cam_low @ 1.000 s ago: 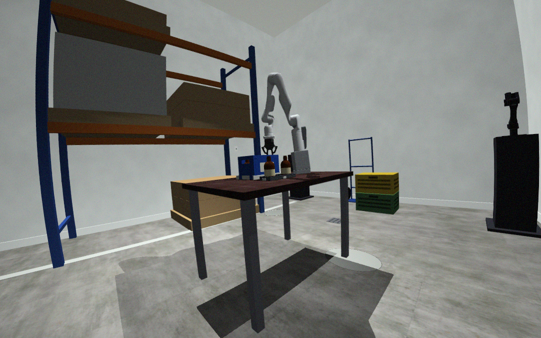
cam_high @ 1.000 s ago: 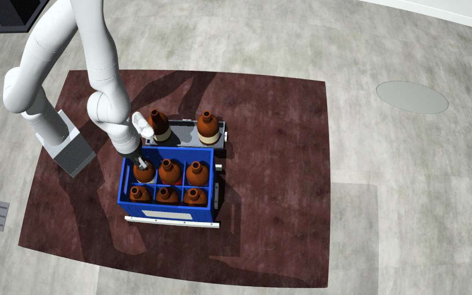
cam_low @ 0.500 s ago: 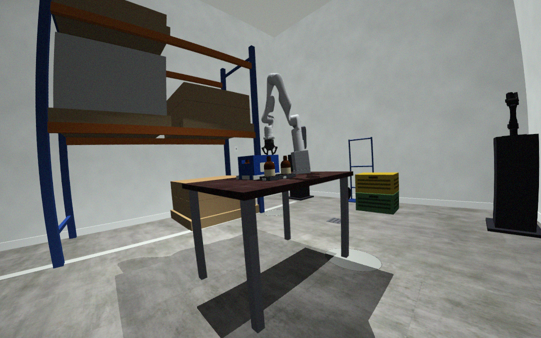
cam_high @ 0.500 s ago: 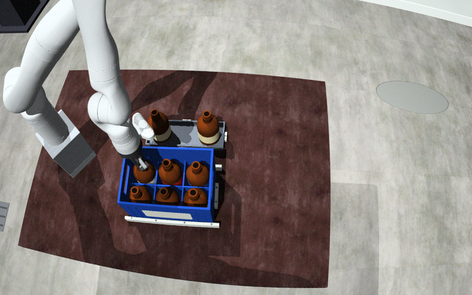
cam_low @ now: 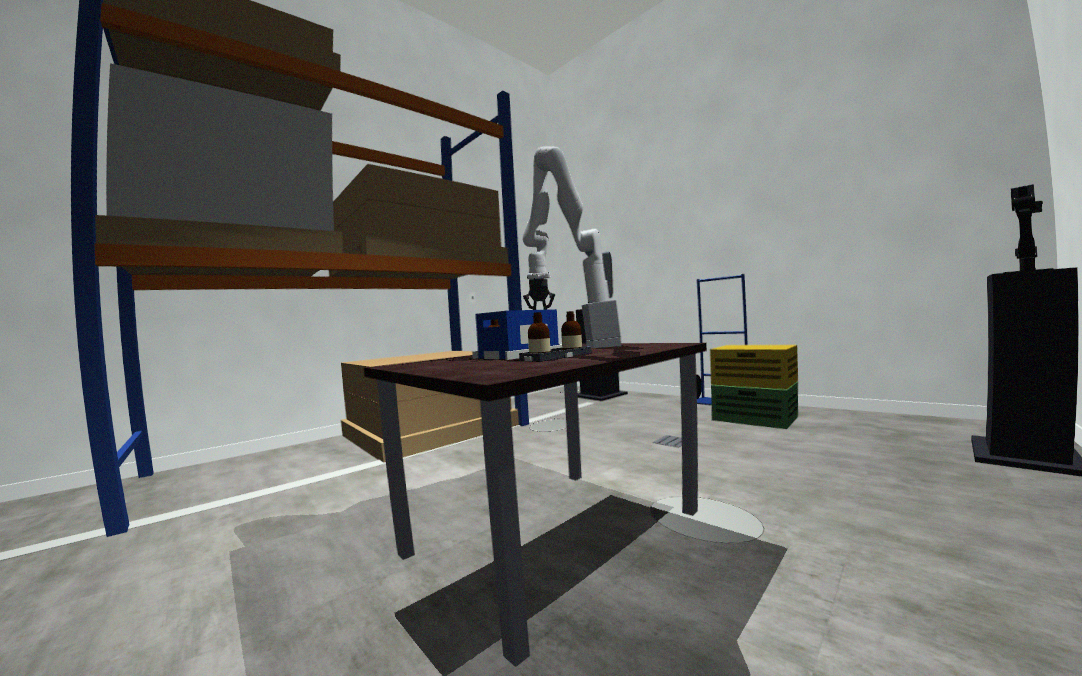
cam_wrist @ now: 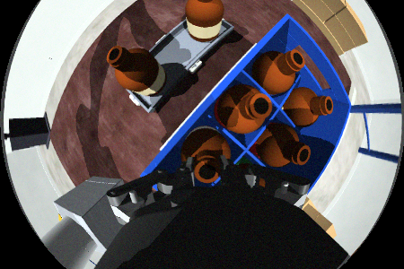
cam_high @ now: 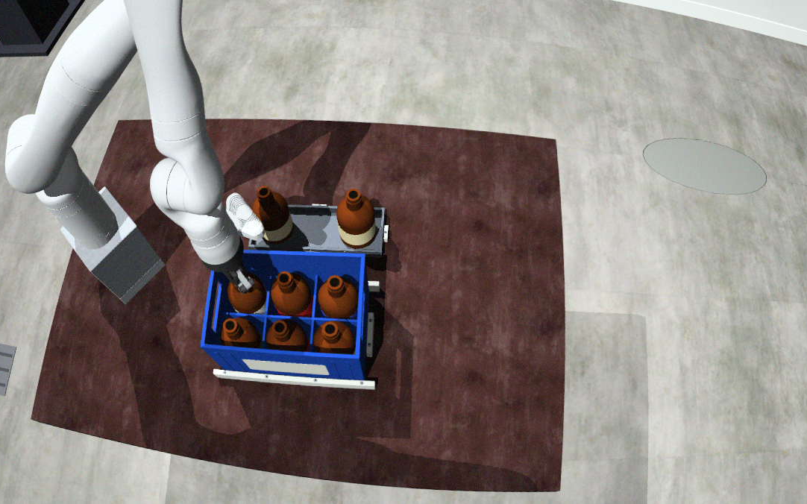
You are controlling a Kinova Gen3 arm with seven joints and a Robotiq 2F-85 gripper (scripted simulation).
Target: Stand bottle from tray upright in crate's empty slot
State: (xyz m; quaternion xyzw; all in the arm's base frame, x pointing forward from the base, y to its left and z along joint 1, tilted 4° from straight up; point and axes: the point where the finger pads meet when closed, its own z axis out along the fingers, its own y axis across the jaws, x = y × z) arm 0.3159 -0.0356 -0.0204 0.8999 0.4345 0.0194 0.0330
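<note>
My gripper is now 7 cm above the brown bottle. Also, from my hand: grey tray 19 cm to the left, 15 cm below, 9 cm ahead; crate 9 cm ahead, 7 cm below, 3 cm to the right.
</note>
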